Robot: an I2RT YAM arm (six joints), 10 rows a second.
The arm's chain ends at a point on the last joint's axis. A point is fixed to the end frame.
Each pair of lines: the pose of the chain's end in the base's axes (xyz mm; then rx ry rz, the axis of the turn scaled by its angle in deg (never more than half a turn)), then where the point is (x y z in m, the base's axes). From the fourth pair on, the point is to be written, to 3 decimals.
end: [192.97 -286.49 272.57 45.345 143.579 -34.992]
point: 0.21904 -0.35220 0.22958
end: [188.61 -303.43 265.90 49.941 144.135 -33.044]
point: 0.21132 -0.36846 0.22006
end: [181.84 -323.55 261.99 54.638 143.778 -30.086]
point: 0.20215 -0.38737 0.21342
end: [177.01 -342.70 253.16 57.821 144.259 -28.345]
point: 0.195 -0.405 0.202
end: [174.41 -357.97 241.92 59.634 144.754 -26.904]
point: 0.191 -0.420 0.189
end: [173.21 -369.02 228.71 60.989 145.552 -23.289]
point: 0.190 -0.428 0.173
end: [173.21 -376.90 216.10 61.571 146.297 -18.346]
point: 0.192 -0.433 0.158
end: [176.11 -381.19 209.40 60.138 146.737 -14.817]
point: 0.197 -0.434 0.150
